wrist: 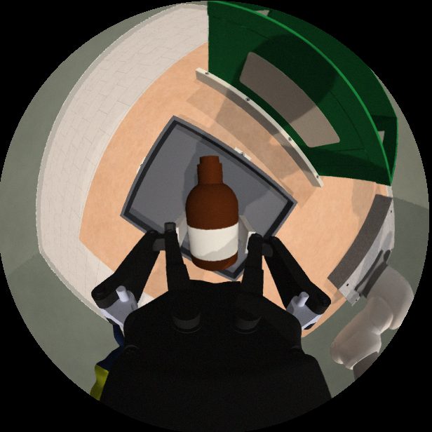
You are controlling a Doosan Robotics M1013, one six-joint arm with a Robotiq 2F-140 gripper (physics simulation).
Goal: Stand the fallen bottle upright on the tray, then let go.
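Observation:
A brown bottle (212, 207) with a white label lies on its side over the grey tray (150, 175), its neck pointing to the top of the wrist view and its base towards the gripper. My gripper (212, 221) is shut on the bottle, with one pale finger pad at each side of it near the label. Parts of the pads and the tray's near edge are hidden behind the bottle and fingers. Whether the bottle touches the tray floor is hard to tell.
A green crate (227, 55) stands beyond a pale rail (270, 120) at the upper right. A grey-topped block (362, 245) and a white robot arm (372, 320) are at the right. A pale tiled strip (65, 165) runs along the left.

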